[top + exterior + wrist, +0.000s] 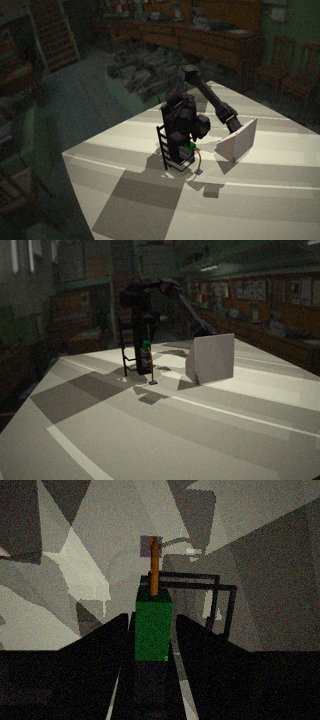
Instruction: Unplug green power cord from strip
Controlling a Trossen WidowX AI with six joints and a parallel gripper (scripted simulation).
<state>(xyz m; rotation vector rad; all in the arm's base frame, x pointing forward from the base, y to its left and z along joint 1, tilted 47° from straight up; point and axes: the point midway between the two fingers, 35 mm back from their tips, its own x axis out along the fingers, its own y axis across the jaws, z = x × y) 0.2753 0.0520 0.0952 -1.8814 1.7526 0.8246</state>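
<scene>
Now: gripper tip 3 cm to the left of the green plug, 1 cm short of it and 1 cm above it.
</scene>
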